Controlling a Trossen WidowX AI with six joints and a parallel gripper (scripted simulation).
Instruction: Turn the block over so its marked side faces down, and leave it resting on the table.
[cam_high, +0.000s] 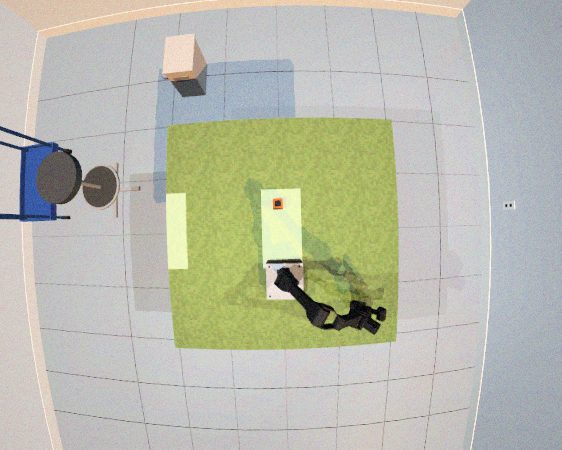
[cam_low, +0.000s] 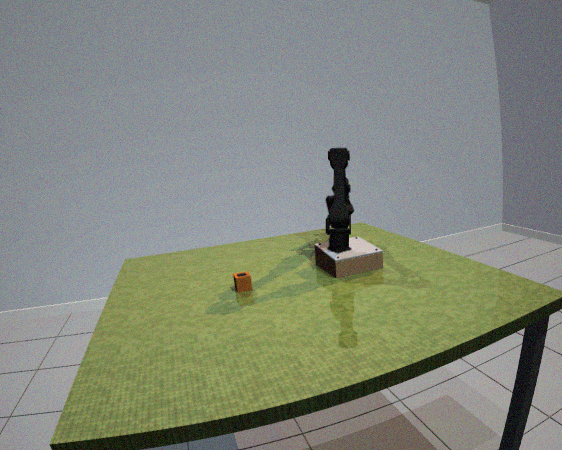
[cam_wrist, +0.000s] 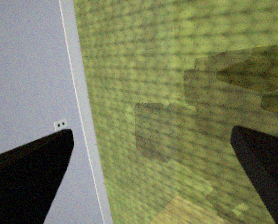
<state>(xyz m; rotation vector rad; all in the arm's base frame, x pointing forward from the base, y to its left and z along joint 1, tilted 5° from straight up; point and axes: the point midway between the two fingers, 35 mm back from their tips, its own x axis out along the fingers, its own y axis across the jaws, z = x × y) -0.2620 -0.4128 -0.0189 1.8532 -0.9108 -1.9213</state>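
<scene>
Now: gripper tip 63 cm short of the orange block, 40 cm to the right of it and 3 cm above it.
</scene>
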